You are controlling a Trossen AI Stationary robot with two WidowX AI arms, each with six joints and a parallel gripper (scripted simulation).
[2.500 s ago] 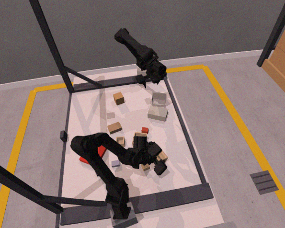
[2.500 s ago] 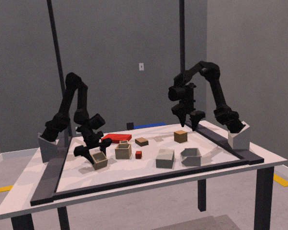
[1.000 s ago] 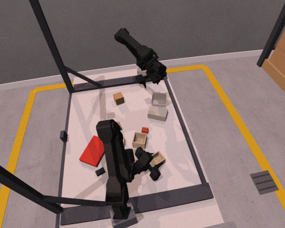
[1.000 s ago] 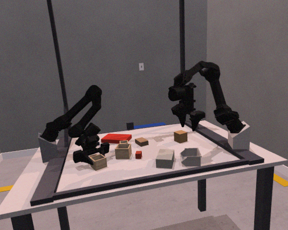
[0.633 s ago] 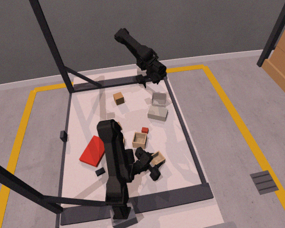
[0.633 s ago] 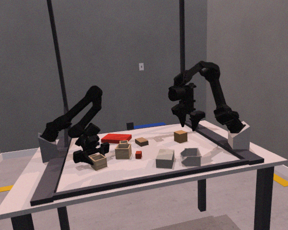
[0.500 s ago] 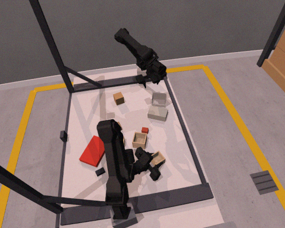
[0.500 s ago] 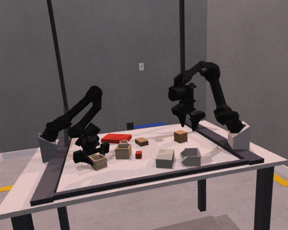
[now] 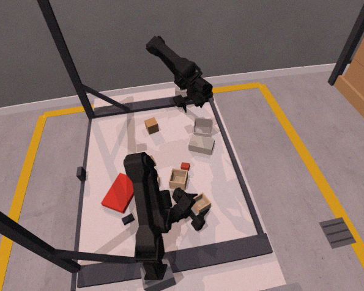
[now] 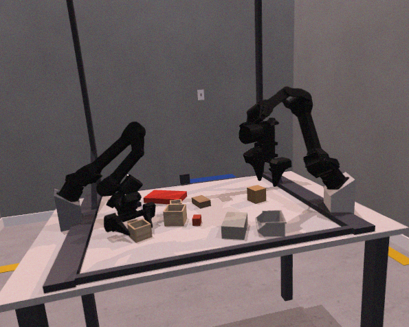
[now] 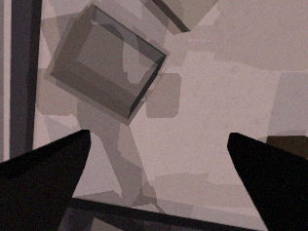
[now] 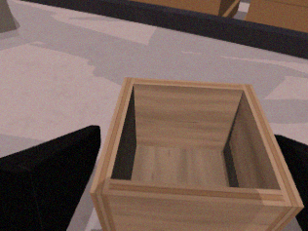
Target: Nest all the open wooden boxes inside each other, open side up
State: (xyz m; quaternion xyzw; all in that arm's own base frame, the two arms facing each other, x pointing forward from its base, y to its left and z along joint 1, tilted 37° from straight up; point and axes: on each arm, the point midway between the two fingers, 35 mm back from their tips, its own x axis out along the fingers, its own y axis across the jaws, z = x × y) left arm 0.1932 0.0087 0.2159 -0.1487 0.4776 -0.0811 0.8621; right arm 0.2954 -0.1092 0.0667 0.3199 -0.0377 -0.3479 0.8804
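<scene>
My left gripper is now 50 mm short of the grey closed block, 120 mm to the left of it and 160 mm above it. The rest, counted from my left hand: red cube: 20 mm behind, 260 mm to the right, 170 mm below; then grey open box: 50 mm ahead, 160 mm below; then brown cube: 230 mm behind, 10 mm to the right, 160 mm below.
</scene>
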